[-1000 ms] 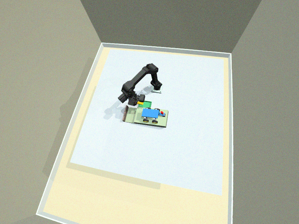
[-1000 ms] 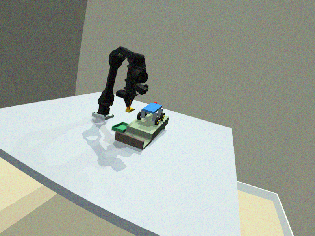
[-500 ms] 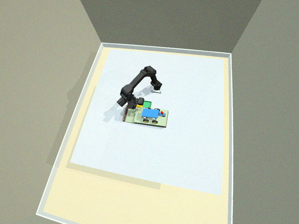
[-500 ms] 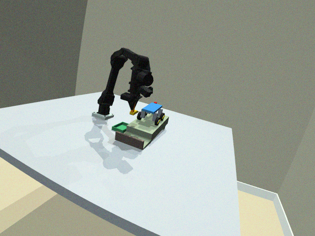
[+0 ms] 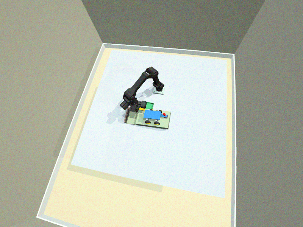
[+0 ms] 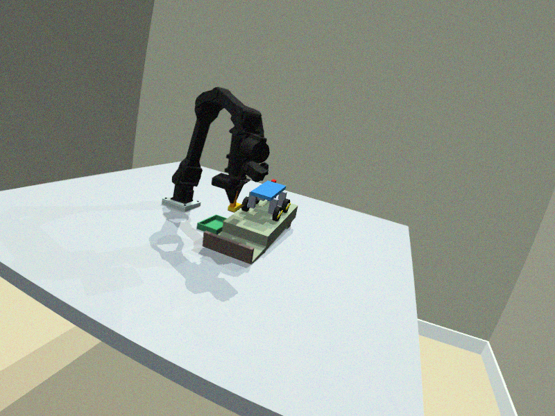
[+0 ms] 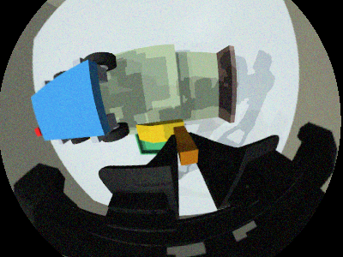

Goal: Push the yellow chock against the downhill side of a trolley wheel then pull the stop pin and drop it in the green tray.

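The red-headed stop pin is 240 mm to the left of my gripper tip, 60 mm ahead of it and 10 mm above it. The rest, counted from my gripper tip: green tray 130 mm below, 70 mm behind, 60 mm to the left; then yellow chock 20 mm to the left, 10 mm below; then brown end block 110 mm to the right, 90 mm below, 50 mm ahead.
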